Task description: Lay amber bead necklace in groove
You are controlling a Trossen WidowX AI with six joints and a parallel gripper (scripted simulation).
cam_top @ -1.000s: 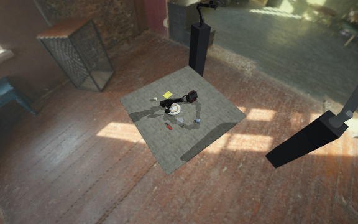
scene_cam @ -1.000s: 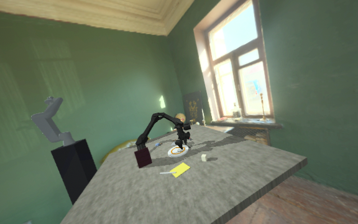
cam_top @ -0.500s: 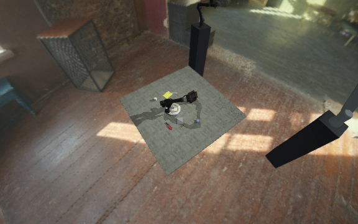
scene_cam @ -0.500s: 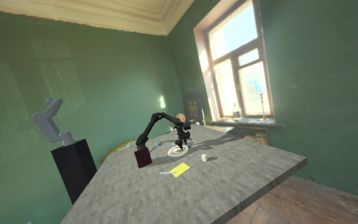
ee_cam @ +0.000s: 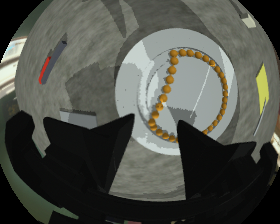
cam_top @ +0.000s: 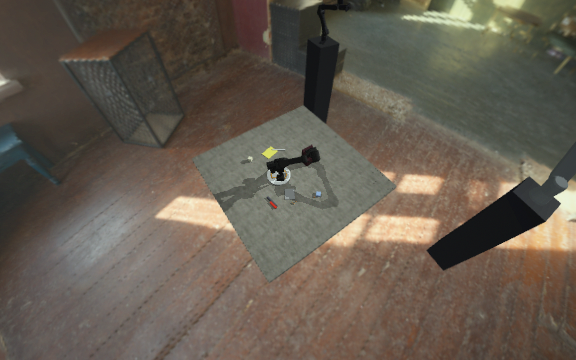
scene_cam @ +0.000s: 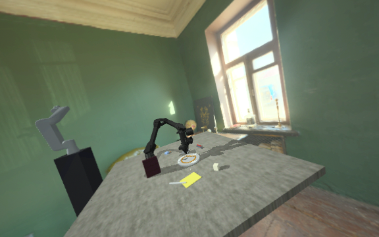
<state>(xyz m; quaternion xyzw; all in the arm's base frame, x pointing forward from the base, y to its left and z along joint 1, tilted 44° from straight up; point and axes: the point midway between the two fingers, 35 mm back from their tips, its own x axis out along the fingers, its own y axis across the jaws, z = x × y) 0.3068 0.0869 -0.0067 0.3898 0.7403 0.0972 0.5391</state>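
My gripper tip is 5 cm to the left of the board, 4 cm above it and 1 cm past it. Also, from my gripper tip: red tool (17 cm to the left, 16 cm ahead, 4 cm below); then grey square (16 cm to the left, 5 cm below); then yellow card (32 cm to the right, 6 cm behind, 5 cm below).
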